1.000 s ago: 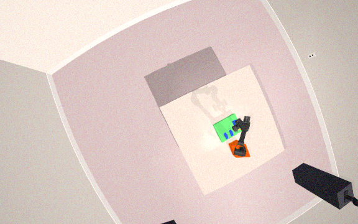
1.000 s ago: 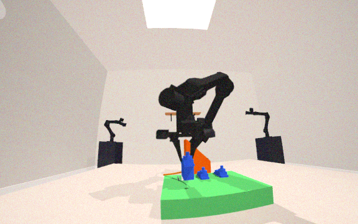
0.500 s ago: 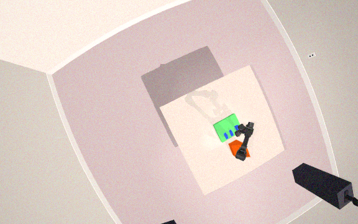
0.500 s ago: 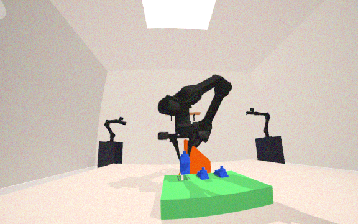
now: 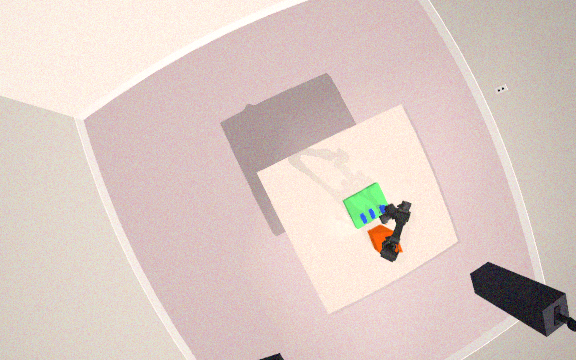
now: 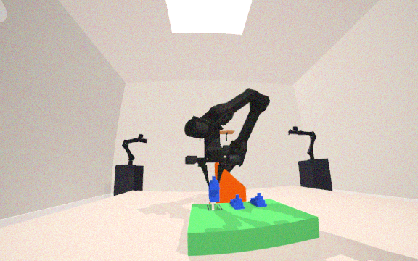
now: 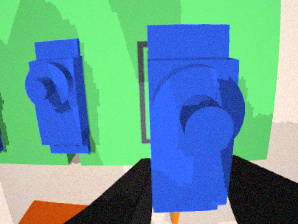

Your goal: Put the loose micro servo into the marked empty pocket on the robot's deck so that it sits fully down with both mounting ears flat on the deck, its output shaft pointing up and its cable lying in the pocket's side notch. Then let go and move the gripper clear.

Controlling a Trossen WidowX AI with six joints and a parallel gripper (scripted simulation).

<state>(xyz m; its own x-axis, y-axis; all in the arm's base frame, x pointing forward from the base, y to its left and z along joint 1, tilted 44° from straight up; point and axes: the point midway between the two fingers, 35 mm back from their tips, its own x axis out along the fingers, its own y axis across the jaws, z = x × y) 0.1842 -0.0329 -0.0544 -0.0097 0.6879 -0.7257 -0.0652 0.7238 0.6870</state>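
Right now the green deck is 120 mm ahead of my gripper tip, 80 mm to the left of it and 90 mm below it.
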